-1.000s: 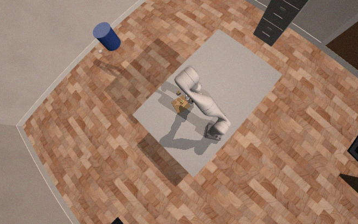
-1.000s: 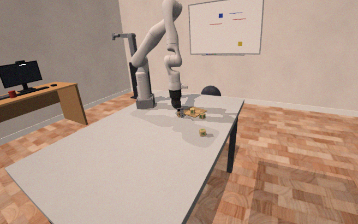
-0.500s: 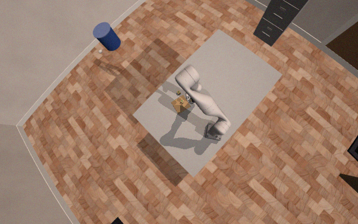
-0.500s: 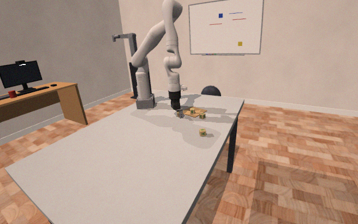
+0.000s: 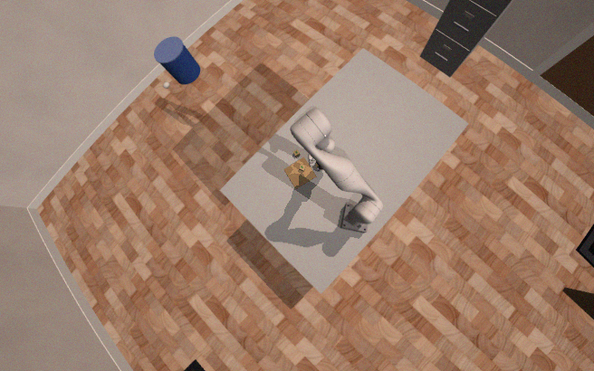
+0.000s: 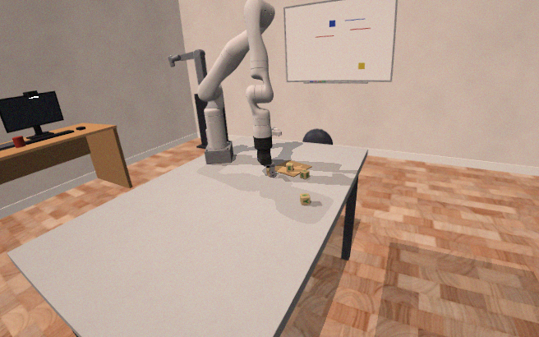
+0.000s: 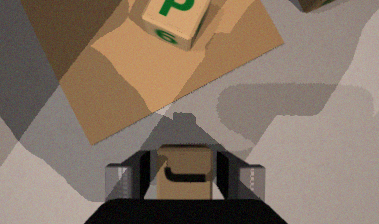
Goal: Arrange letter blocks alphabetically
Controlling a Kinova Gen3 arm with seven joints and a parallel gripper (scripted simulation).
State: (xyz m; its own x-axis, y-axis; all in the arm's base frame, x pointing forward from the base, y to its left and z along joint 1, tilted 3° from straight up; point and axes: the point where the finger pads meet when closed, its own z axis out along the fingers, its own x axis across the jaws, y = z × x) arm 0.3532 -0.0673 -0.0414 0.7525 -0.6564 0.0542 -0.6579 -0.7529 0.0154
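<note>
The tan mat is 100 mm to the left of my hand, 50 mm ahead of it and 20 mm below it. Also, from my hand: X block: 150 mm ahead, 30 mm to the left.
</note>
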